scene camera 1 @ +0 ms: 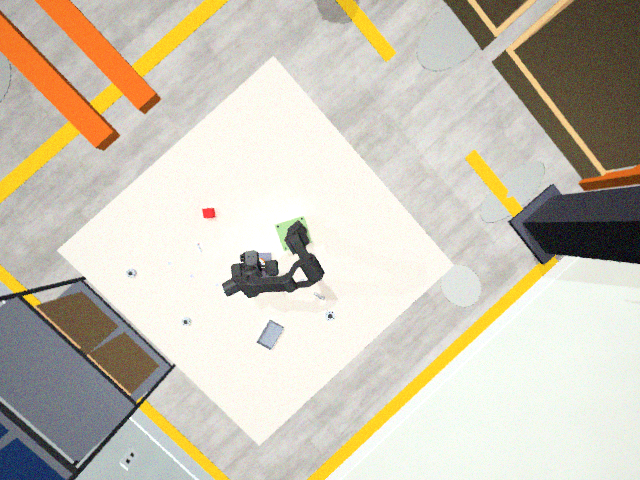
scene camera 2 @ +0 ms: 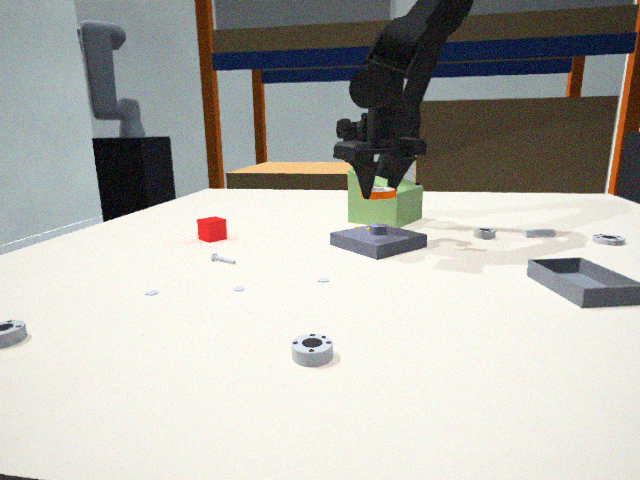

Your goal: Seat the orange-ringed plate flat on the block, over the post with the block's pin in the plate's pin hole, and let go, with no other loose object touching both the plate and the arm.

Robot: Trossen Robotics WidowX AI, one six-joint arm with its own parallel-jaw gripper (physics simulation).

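Seen in the pictures: gripper, between the fingertips: (scene camera 2: 378, 196); arm's base, origin of its link: (scene camera 1: 297, 229) (scene camera 2: 385, 174).
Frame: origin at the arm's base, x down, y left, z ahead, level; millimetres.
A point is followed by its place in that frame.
The orange-ringed plate (scene camera 2: 383, 195) @(x 9, y 17, z 259 mm) is held roughly level between the fingertips of my gripper (scene camera 2: 381, 191) @(x 15, y 6, z 230 mm), which is shut on it. In scene camera 2 it hangs above the block's post (scene camera 2: 378, 229) @(x 68, y 11, z 268 mm), with a gap below it. The dark grey block (scene camera 2: 373, 246) @(x 82, y 9, z 334 mm) (scene camera 1: 265, 255) @(x 79, y -6, z 190 mm) lies flat on the table. Small yellow and orange spots show on the block's top beside the post; I cannot tell which is the pin. In scene camera 1 the arm hides most of the block and plate; a sliver of orange shows. The plate's pin hole cannot be made out.
The green arm base (scene camera 1: 282, 229) @(x -7, y -43, z 47 mm) (scene camera 2: 372, 206) @(x 60, y -20, z 85 mm) stands behind the block. A red cube (scene camera 1: 208, 212) @(x 63, y -315, z 250 mm) (scene camera 2: 211, 229) @(x 78, y -307, z 277 mm), a bolt (scene camera 1: 199, 247) @(x 96, y -230, z 395 mm) (scene camera 2: 222, 258) @(x 96, y -230, z 399 mm), several grey ringed discs and a grey tray (scene camera 1: 270, 334) @(x 101, y 295, z 427 mm) (scene camera 2: 594, 297) @(x 90, y 287, z 490 mm) lie around on the pale table.
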